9 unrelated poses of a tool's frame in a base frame.
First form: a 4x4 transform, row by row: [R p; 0 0 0 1], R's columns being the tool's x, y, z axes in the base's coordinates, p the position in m. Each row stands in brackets.
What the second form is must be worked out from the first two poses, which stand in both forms.
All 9 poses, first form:
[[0.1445 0.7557 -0.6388 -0.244], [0.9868 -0.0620 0.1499 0.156], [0.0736 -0.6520 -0.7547 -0.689], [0 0 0 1]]
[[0.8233 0.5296 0.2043 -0.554], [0.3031 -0.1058 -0.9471 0.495], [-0.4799 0.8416 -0.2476 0.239], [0 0 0 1]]
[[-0.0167 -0.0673 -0.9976 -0.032], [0.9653 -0.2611 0.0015 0.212], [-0.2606 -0.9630 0.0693 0.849], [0 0 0 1]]
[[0.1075 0.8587 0.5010 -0.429], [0.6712 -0.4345 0.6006 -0.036], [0.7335 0.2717 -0.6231 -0.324], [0 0 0 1]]
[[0.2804 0.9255 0.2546 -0.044], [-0.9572 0.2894 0.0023 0.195], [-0.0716 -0.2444 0.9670 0.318], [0 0 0 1]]
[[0.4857 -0.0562 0.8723 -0.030], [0.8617 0.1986 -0.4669 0.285], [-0.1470 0.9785 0.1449 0.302], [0 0 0 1]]
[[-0.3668 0.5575 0.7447 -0.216], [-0.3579 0.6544 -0.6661 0.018], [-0.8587 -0.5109 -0.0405 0.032], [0 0 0 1]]
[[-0.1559 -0.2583 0.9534 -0.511], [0.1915 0.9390 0.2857 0.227], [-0.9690 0.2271 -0.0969 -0.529], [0 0 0 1]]
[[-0.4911 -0.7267 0.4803 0.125], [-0.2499 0.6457 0.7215 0.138], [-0.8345 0.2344 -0.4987 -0.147], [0 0 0 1]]
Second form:
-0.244 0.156 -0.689 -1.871 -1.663 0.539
-0.554 0.495 0.239 1.706 0.653 -0.216
-0.032 0.212 0.849 -1.343 -1.027 1.438
-0.429 -0.036 -0.324 -2.160 -1.526 -1.232
-0.044 0.195 0.318 -0.166 0.220 -1.269
-0.030 0.285 0.302 1.201 0.847 0.763
-0.216 0.018 0.032 0.164 1.693 -0.967
-0.511 0.227 -0.529 -0.051 1.682 0.394
0.125 0.138 -0.147 -0.759 2.049 0.743

